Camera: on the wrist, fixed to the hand. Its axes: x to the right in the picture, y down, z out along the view.
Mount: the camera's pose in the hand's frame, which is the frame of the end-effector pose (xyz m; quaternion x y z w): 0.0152 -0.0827 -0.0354 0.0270 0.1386 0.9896 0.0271
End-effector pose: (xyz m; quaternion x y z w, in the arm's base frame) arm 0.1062 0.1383 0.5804 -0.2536 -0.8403 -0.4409 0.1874
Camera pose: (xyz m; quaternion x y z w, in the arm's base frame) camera 0.0483 0.0728 0.5543 -0.7723 0.2423 0.1610 0.5647
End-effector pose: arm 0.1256 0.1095 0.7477 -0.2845 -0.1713 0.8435 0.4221
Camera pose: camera 0.1912 0.1719 0.7588 0.2828 -0.3582 -0.4058 0.7919
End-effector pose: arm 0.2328 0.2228 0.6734 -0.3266 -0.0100 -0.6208 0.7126
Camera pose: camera 0.1487 0.1912 0.6894 0.0865 0.4049 0.6434 0.6439
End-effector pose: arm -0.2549 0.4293 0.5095 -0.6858 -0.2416 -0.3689 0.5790
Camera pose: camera -0.3164 0.4110 0.5744 -0.1909 0.7424 0.4745 0.4328
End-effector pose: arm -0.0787 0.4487 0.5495 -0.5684 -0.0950 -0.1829 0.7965
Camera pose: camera -0.0998 0.3889 0.6151 -0.0626 0.6654 0.7071 0.2311
